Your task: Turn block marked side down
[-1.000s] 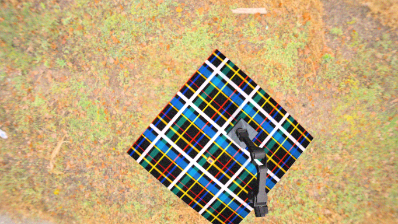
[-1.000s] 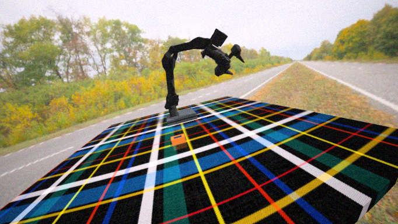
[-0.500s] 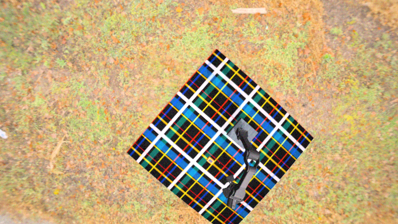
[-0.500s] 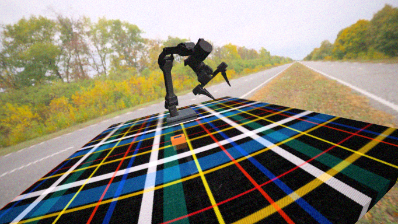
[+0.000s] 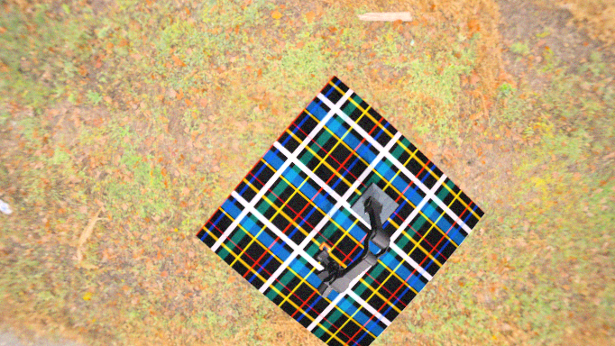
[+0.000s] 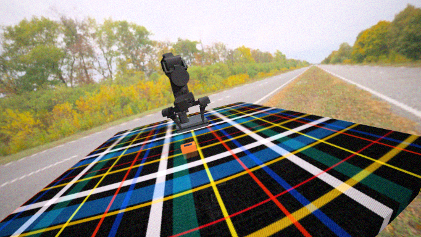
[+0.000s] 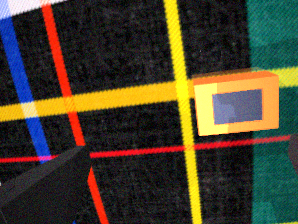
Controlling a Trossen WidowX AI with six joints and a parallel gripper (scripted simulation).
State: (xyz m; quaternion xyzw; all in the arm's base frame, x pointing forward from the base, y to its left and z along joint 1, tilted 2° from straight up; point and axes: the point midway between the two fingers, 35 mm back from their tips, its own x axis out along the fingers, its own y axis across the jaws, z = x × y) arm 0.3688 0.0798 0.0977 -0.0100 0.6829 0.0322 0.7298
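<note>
Right now my gripper tip is 8 cm above the orange block and 4 cm to the left of it.
</note>
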